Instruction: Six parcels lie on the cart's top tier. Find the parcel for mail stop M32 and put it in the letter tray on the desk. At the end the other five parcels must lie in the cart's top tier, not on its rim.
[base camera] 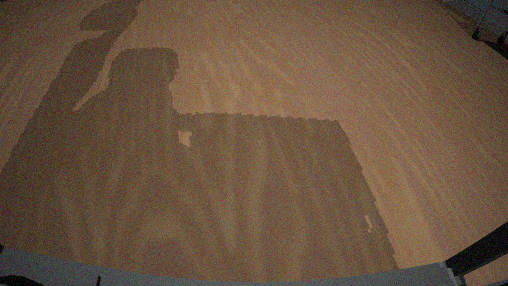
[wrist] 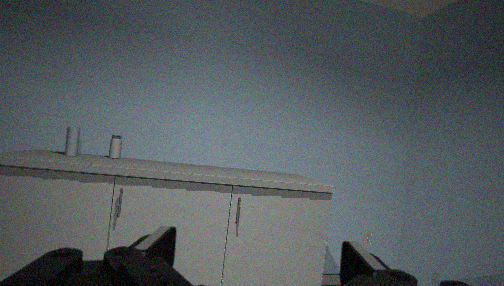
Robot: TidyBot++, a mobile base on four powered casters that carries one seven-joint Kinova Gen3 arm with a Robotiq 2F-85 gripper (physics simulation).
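Places are measured from the arm's base along level axes (x left, y up, z ahead), in centimetres.
Where they show: gripper, fingertip midpoint: (wrist: 257, 252).
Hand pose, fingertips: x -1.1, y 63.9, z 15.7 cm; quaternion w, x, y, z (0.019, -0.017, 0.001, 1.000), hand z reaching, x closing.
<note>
After its pixels a point has its place.
My gripper (wrist: 257, 252) @(x -1.1, y 63.9, z 15.7 cm) is open in the wrist view, with its two black fingertips wide apart at the bottom and no object between them. Behind it are a pale cabinet and a blue-grey wall. The parcels, the letter tray and the desk do not show in either view. At the top right corner of the base camera view, part of a grey object on dark casters (base camera: 477, 34) @(x -123.8, y -36.2, z 122.6 cm) shows; I cannot tell whether it is the cart.
A long pale cabinet (wrist: 175, 215) @(x 34.9, y 28.6, z 154.2 cm) with dark handles stands ahead in the wrist view. A grey cylinder (wrist: 72, 141) @(x 104.1, y 59.9, z 171.3 cm) and a smaller pale canister (wrist: 115, 147) @(x 85.1, y 58.5, z 186.2 cm) stand on its top. In the base camera view, shadows fall on the wood floor (base camera: 310, 65) @(x -17.8, y -39.7, z 66.7 cm), and a black bar (base camera: 482, 250) crosses the lower right.
</note>
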